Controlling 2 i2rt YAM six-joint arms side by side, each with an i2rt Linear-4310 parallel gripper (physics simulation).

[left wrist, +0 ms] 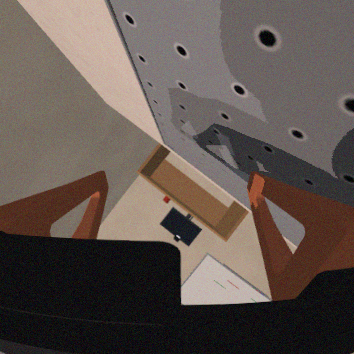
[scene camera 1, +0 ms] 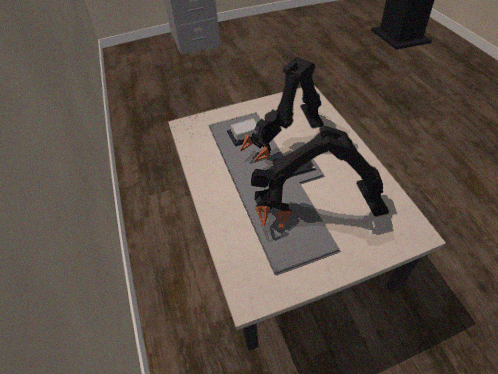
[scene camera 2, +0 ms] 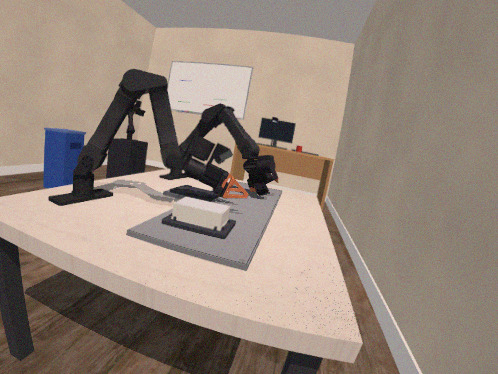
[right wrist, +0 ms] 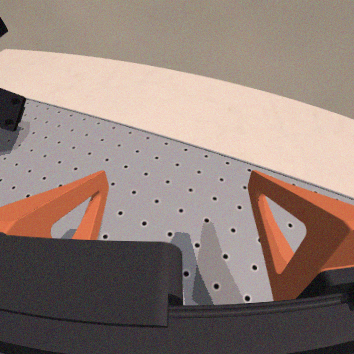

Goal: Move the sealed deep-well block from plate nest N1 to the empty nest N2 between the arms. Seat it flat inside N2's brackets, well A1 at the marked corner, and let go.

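Places are measured from the left arm's base along level axes (x ahead, y left, z up), in millimetres.
Where they show: left gripper, between the fingertips: (left wrist: 177, 178) (scene camera 1: 272, 227) (scene camera 2: 268, 186); right gripper, between the fingertips: (scene camera 1: 247, 155) (scene camera 2: 244, 192) (right wrist: 177, 178); left arm's base, origin of its link: (scene camera 1: 371, 197) (scene camera 2: 175, 177); right arm's base, origin of its link: (scene camera 1: 311, 115) (scene camera 2: 82, 197).
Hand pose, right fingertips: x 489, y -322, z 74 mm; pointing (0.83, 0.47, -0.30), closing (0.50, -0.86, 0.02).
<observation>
Things, the pixels of their top centre, and the offset from my right fingertips. Level surfaces: height alone.
- white sealed block, centre of its top: (scene camera 2: 202, 204) (scene camera 1: 245, 126) 34 mm back, 218 mm right, 8 mm down
- black nest N2, centre of its top: (scene camera 2: 196, 189) (scene camera 1: 294, 162) 209 mm back, 56 mm left, 44 mm down
- grey board, height of its surface: 61 mm down
- pale table, height of its surface: 74 mm down
The white sealed block (scene camera 1: 243, 127) (scene camera 2: 200, 213) sits in the black nest N1 (scene camera 1: 233, 138) (scene camera 2: 228, 231), on one end of the grey perforated board. The black nest N2 (scene camera 1: 309, 169) (scene camera 2: 192, 192) lies farther along between the arms, partly hidden by the left arm in scene camera 1; no block shows in it. My right gripper (scene camera 1: 250, 155) (right wrist: 177, 178) is open and empty above the board, beside N1 and apart from the block. My left gripper (scene camera 1: 273, 226) (left wrist: 177, 178) is open and empty low over the board's other half. The block shows in neither wrist view. The A1 mark is too small to tell.
The grey board (scene camera 1: 300, 250) (scene camera 2: 240, 250) (left wrist: 200, 30) (right wrist: 165, 190) lies on the pale table (scene camera 1: 220, 235) (scene camera 2: 300, 300). The left arm (scene camera 1: 305, 156) arches near N2 and beside the right gripper. A black part of it (right wrist: 10, 109) shows at the left edge of the right wrist view.
</observation>
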